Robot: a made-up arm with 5 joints.
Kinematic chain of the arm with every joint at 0, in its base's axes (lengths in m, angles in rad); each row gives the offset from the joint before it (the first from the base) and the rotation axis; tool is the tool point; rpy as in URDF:
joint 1: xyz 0 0 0.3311 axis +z
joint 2: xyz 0 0 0 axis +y
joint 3: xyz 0.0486 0 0.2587 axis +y
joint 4: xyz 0.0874 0 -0.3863 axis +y
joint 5: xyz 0.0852 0 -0.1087 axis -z
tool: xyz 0 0 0 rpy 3.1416 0 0
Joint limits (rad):
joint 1: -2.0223..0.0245
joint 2: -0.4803..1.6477
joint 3: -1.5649..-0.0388
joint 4: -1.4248..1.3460
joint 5: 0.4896..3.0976
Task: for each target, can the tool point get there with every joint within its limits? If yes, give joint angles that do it. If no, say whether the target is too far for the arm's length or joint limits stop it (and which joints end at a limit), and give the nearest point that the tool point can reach.
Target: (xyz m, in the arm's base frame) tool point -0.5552 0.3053 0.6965
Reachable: no: joint limits stop it (at a limit: joint 2, joint 3, joint 4) | nearest point -0.2095 0.1152 0.2811 | short by 0.573 m
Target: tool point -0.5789 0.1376 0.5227
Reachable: no: joint limits stop it (at a limit: joint 2, joint 3) | nearest point -0.2404 0.0571 0.2711 | short by 0.429 m
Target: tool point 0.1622 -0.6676 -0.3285
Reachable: no: too far | nearest point 0.1180 -0.4857 -0.1488 | short by 0.260 m
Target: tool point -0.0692 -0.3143 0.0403
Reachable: yes | joints -1.7876 0.5636 -0.4348 -0.3327 1.4743
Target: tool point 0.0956 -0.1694 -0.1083
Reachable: yes | joints -1.0571 1.1425 -0.6132 -0.3029 1.2416
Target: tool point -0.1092 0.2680 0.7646
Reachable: no: joint limits stop it (at a limit: joint 1, joint 2, joint 3, joint 4) | nearest point 0.1115 0.0027 0.9126 | short by 0.376 m
